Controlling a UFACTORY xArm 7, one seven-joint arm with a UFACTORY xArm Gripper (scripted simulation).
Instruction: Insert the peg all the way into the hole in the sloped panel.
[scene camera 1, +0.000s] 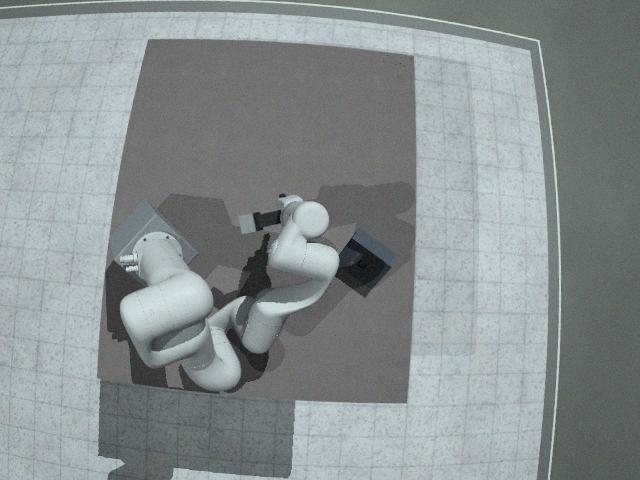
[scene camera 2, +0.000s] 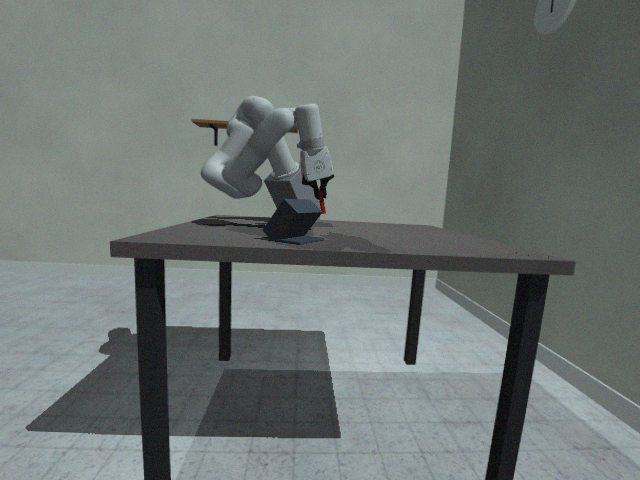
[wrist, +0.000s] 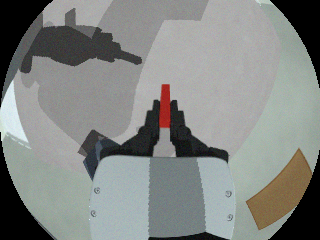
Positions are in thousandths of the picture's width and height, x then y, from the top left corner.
In view: the gripper (scene camera 2: 502, 414).
The gripper also shows in scene camera 1 (scene camera 1: 440, 451) and in the wrist view (wrist: 517, 456).
